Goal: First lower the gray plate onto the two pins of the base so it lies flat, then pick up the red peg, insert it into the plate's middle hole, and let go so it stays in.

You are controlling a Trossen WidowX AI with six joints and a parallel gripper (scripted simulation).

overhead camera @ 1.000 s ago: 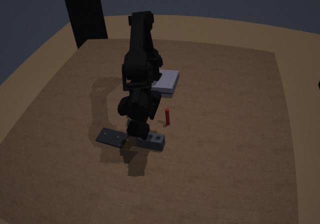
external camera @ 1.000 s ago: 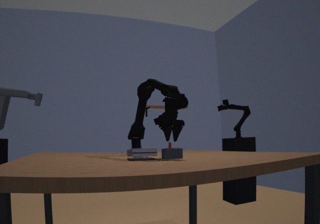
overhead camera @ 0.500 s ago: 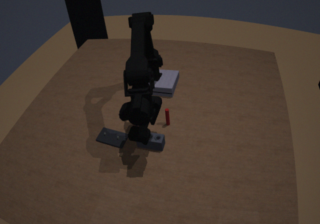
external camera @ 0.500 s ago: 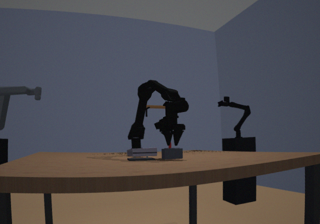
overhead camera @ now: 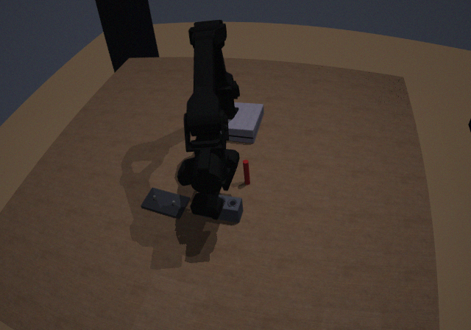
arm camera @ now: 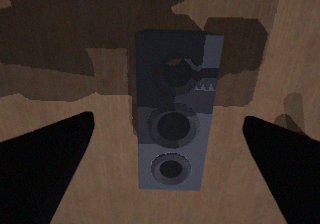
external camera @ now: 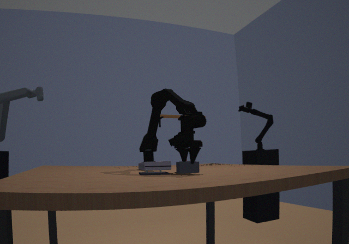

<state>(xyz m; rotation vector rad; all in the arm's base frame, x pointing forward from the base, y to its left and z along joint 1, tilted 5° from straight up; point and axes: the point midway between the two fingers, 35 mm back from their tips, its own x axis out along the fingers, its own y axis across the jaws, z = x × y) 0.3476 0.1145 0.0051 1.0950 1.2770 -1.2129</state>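
My gripper tip is now right at the gray plate. Also, from my gripper tip: red peg (120 mm behind, 30 mm to the left); then dark base (10 mm ahead, 160 mm to the right, 30 mm below).
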